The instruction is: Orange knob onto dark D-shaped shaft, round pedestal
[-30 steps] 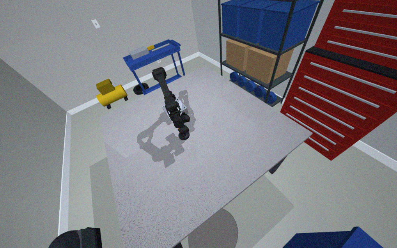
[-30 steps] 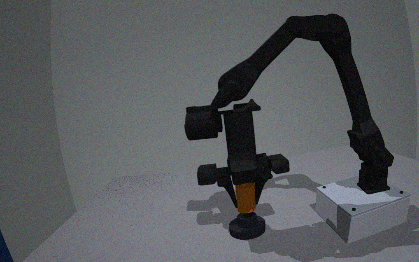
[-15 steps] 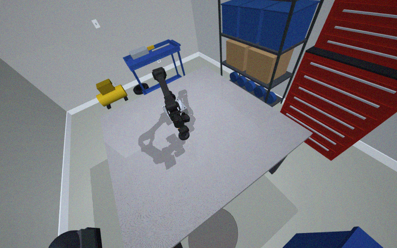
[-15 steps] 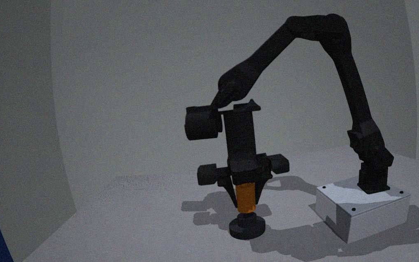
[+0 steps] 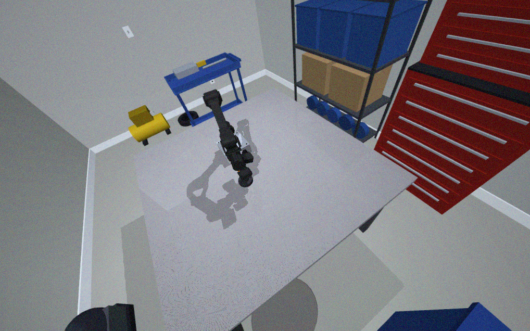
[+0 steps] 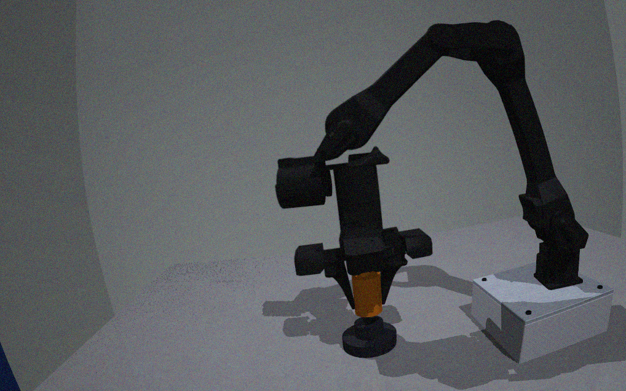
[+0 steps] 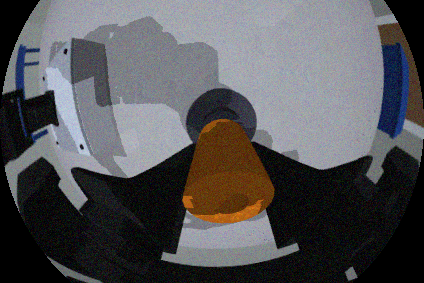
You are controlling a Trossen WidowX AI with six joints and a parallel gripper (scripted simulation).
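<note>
Right now the orange knob is 2 cm above my gripper tip. Round my gripper tip: dark round pedestal: 4 cm below.
</note>
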